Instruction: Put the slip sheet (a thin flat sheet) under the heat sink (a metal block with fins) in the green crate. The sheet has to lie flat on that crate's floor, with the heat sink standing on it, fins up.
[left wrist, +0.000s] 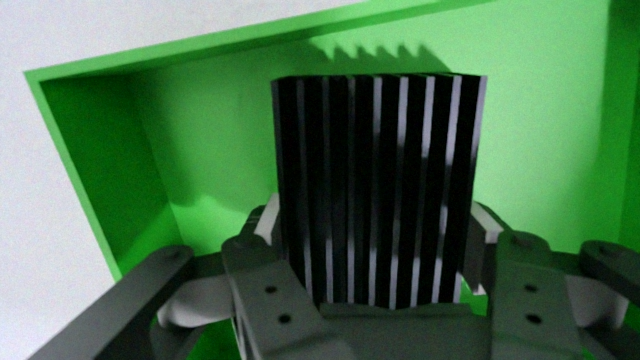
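The heat sink (376, 150), a dark block with thin upright fins, is inside the green crate (200, 44) in the left wrist view, fins facing the camera. My left gripper (376, 222) is shut on the heat sink, with one light-edged finger pad against each side of it. A toothed shadow of the fins falls on the crate beyond the block's far end. Whether the block's base touches the crate floor is hidden. The slip sheet does not show in this view. My right suction cup is not in view.
The crate's left wall (100, 165) stands left of the gripper, with crate floor showing between wall and block. The far wall's rim runs across the top of the view, and another wall stands at the right edge. A pale surface (40, 200) lies outside the crate.
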